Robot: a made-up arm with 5 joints.
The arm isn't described. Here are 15 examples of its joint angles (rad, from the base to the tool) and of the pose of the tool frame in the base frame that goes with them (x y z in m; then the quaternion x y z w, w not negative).
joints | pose
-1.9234 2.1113 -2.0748 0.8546 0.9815 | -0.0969 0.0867 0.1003 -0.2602 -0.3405 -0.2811 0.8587
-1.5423 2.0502 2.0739 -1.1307 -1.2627 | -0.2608 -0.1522 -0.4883 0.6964 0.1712 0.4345 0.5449
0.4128 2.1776 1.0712 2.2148 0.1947 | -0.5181 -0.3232 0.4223 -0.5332 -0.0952 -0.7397 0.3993
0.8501 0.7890 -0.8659 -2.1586 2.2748 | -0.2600 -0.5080 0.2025 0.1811 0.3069 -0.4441 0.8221
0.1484 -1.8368 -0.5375 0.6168 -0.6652 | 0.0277 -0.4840 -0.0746 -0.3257 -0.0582 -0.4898 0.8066
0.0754 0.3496 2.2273 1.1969 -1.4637 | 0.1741 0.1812 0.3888 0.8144 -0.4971 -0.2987 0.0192
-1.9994 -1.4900 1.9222 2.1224 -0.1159 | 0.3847 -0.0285 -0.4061 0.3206 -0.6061 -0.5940 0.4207
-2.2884 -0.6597 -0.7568 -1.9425 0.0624 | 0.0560 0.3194 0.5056 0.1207 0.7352 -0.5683 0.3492
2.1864 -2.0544 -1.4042 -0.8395 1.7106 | 0.1166 0.0825 0.3932 0.2951 -0.6530 -0.6904 0.0995
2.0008 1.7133 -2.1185 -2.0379 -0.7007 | 0.3019 -0.0030 0.6677 -0.0236 -0.6495 0.7085 0.2749
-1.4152 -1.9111 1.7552 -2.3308 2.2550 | 0.4498 -0.2189 0.0513 -0.4319 0.4670 -0.1874 0.7485
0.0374 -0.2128 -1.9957 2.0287 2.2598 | 0.1987 -0.5003 -0.2040 0.5322 -0.6217 0.1599 0.5520
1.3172 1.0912 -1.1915 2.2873 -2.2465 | 0.0855 -0.6338 0.1660 0.2789 0.6514 0.4743 0.5224
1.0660 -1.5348 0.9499 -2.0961 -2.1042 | 0.6483 -0.1033 0.1560 0.4594 0.1960 0.8240 0.2673
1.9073 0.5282 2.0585 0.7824 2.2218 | 0.1619 0.0530 0.0260 -0.1719 0.9189 0.2621 0.2394
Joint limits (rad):
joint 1: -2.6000..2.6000
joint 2: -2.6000..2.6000
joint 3: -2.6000..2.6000
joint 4: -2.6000..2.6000
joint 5: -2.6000..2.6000
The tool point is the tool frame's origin. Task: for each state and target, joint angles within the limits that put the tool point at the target. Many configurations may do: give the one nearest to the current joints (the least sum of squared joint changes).
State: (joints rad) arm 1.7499 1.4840 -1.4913 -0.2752 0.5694
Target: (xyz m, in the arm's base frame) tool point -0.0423 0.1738 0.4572
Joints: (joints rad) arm 1.9693 1.3735 -2.1987 -0.3637 0.7328
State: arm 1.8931 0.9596 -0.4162 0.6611 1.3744
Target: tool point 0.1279 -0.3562 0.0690
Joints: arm 1.6239 0.5872 -0.5642 1.3329 1.7891
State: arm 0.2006 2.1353 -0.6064 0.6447 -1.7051
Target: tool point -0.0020 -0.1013 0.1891
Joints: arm 0.6955 2.6000 -1.5722 0.4235 -1.3722
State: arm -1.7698 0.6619 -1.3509 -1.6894 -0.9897
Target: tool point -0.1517 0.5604 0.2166
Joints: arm -2.3782 0.3894 -1.1683 -1.6694 -0.8695
